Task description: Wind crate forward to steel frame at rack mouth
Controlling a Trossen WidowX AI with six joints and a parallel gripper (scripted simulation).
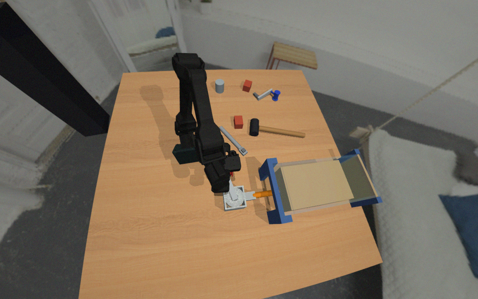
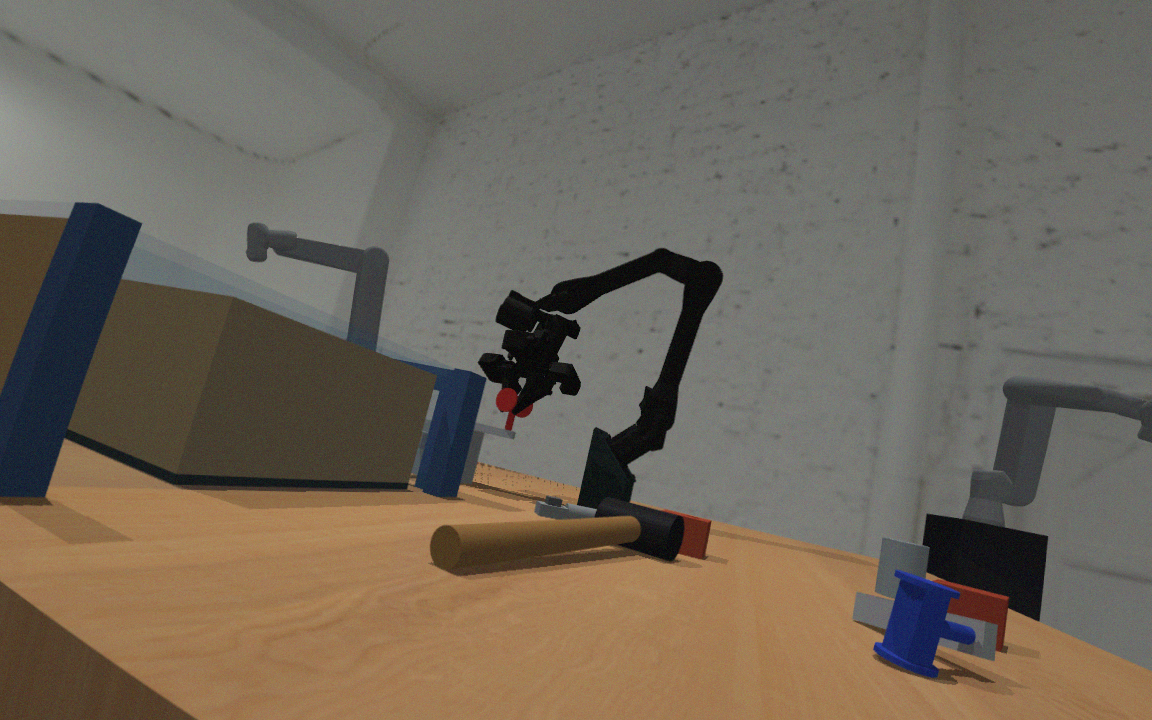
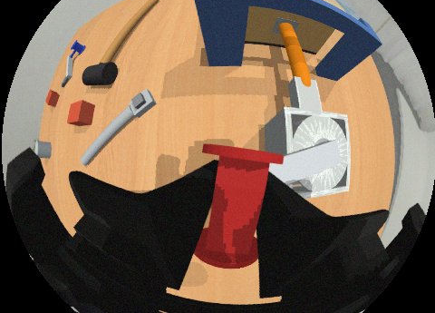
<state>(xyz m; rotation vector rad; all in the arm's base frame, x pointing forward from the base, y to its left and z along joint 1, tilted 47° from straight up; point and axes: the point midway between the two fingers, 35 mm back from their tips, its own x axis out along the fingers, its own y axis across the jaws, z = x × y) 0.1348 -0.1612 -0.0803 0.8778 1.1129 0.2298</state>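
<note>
Right now the blue steel frame is 16 cm ahead of my gripper tip, 11 cm to the right of it and 2 cm below it. Round my gripper tip: winch: 10 cm to the right, 10 cm below, 1 cm behind; red-knobbed winch handle: 3 cm to the right, 3 cm below, 1 cm behind; red knob: 2 cm behind.
</note>
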